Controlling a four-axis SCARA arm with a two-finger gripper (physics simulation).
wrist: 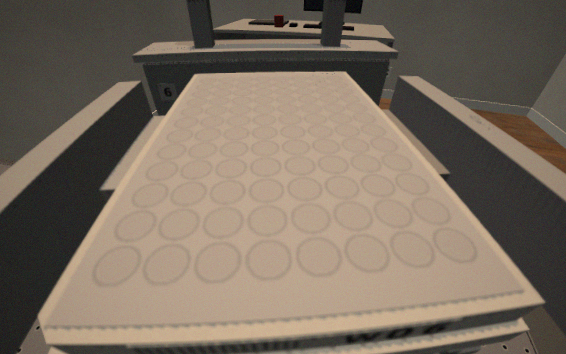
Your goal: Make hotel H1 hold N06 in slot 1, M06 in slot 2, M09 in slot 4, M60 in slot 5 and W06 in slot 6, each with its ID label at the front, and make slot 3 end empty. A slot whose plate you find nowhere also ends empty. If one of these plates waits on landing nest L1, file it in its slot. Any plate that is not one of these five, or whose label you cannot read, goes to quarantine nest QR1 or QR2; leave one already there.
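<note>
My gripper [274, 100] is shut on a pale plate [266, 190] marked with rows of rings; its two long fingers run along the left and right sides. The plate lies level, its label [397, 332] on the near edge, partly cut off and reading W06, beside a barcode. Hotel H1 [265, 48] stands straight ahead, with a number 6 sign [167, 92] on its left side. The plate's far end overlaps the hotel's dark front in view; whether it is inside slot 6 cannot be told. The lower slots are hidden behind the plate. Nests L1, QR1 and QR2 do not show.
Two grey uprights [201, 25] [332, 25] rise at the hotel's top. Behind it is a desk [370, 33] with a red cup [279, 20] and a dark monitor [350, 6]. Grey walls stand behind, and wooden floor [515, 131] shows at the right.
</note>
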